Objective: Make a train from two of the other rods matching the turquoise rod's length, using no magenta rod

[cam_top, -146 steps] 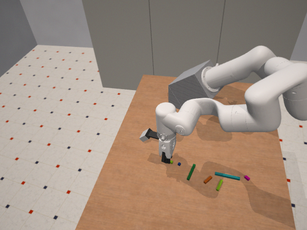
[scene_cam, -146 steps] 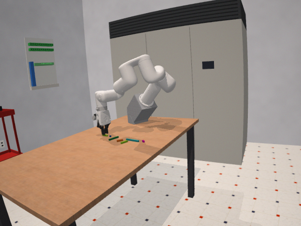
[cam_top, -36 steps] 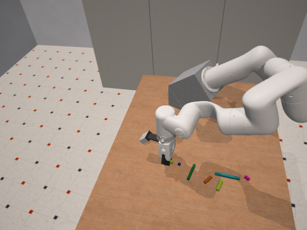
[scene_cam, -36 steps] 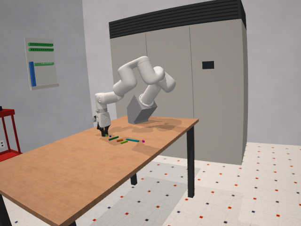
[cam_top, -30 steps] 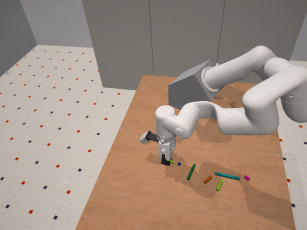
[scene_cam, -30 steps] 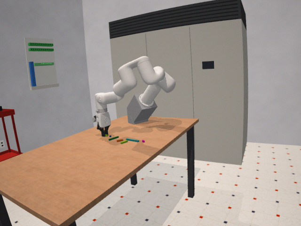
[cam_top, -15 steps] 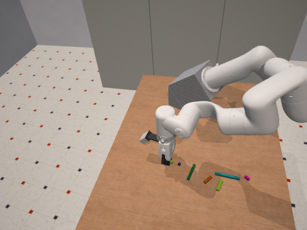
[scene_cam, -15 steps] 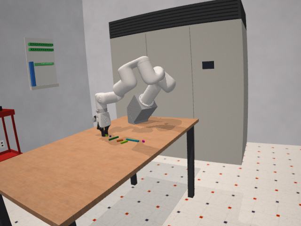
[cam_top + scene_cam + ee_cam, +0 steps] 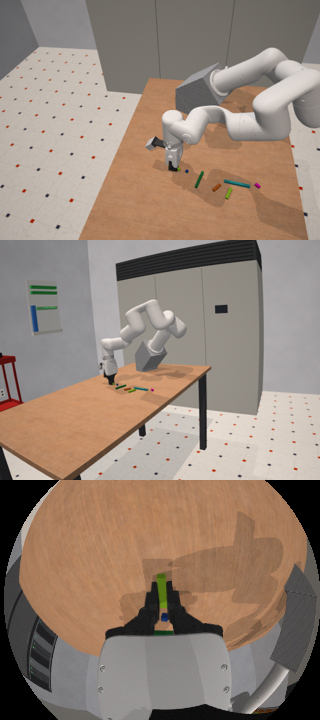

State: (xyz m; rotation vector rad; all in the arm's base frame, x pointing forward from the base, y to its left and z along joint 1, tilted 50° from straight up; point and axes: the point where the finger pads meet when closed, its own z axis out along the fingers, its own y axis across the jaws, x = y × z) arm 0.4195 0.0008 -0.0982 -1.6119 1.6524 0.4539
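Right now the small blue rod is 5 cm to the left of my hand and 2 cm below it. From my hand the other things lie so: turquoise rod (2 cm behind, 26 cm to the left, 2 cm below); then green rod (1 cm ahead, 11 cm to the left, 2 cm below); then orange rod (2 cm ahead, 19 cm to the left, 2 cm below).
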